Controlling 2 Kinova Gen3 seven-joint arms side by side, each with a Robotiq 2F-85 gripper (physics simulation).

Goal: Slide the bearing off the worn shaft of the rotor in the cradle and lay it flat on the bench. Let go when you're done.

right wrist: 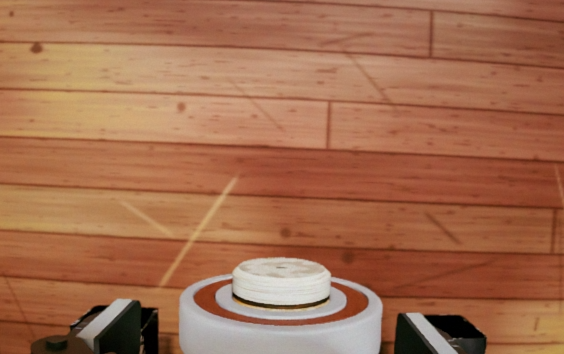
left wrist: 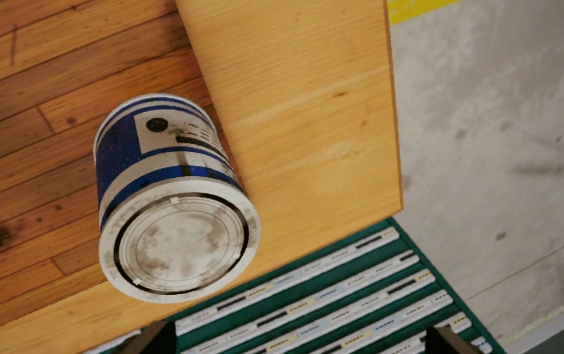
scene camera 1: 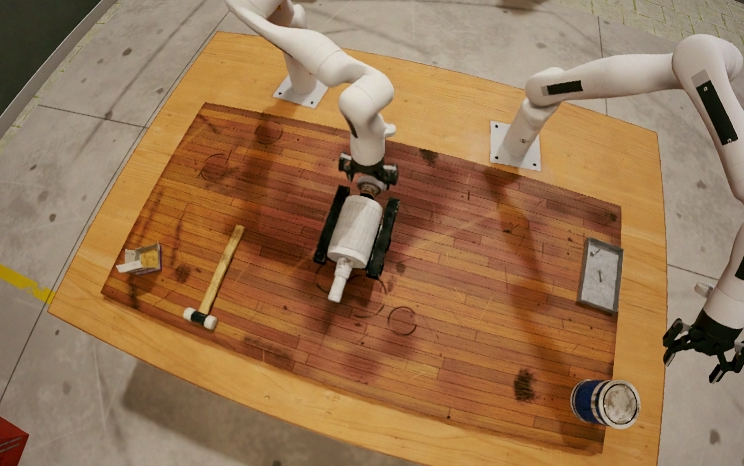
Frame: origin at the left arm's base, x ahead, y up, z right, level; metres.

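Seen in the pictures: left gripper, between the fingertips: (left wrist: pixel 300 353) (scene camera 1: pixel 688 372); right gripper, between the fingertips: (right wrist: pixel 267 335) (scene camera 1: pixel 368 183); left arm's base, origin of its link: (scene camera 1: pixel 515 145); right arm's base, origin of its link: (scene camera 1: pixel 304 85).
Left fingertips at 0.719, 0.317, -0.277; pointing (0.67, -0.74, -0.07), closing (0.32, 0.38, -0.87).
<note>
Pixels of each thing's top centre, then the offset from my left fingertips to it, as dx, dy, dz. "pt": a spot on its surface instead. Level surfaces: height alone.
- pale ring-shaped bearing, centre of its top: (scene camera 1: pixel 370 179) -0.390, -0.134, +0.723
- shaft, a spot on its surface: (right wrist: pixel 281 286) pt -0.406, -0.153, +0.721
- rotor, centre of its top: (scene camera 1: pixel 352 229) -0.243, -0.119, +0.738
- cradle, a spot on its surface: (scene camera 1: pixel 331 227) pt -0.262, -0.180, +0.801
- bench, height of its surface: dy -0.289
- hammer, centre of its top: (scene camera 1: pixel 216 271) -0.110, -0.254, +1.105
- grey tray, centre of its top: (scene camera 1: pixel 603 273) -0.285, -0.264, +0.018
- blue-and-white can, centre of its top: (left wrist: pixel 183 247) (scene camera 1: pixel 620 404) +0.073, -0.154, +0.051
The pale ring-shaped bearing (scene camera 1: pixel 373 181) (right wrist: pixel 280 334) sits around the shaft (right wrist: pixel 281 286) at the upper end of the rotor (scene camera 1: pixel 355 231); the shaft's tip shows through it. The rotor lies between the black rails of the cradle (scene camera 1: pixel 331 227) on the bench (scene camera 1: pixel 466 285). My right gripper (scene camera 1: pixel 368 176) (right wrist: pixel 267 335) is open around the bearing, one finger on each side, with a gap to each in the right wrist view. The bearing's lower part is cut off there. My left gripper (scene camera 1: pixel 692 366) (left wrist: pixel 302 341) is open and empty, beyond the bench's right edge.
A hammer (scene camera 1: pixel 221 274) and a small open box (scene camera 1: pixel 143 259) lie left of the cradle. A grey tray (scene camera 1: pixel 582 274) holding small parts lies at the right. A blue-and-white can (scene camera 1: pixel 590 402) (left wrist: pixel 117 155) stands at the lower right corner.
</note>
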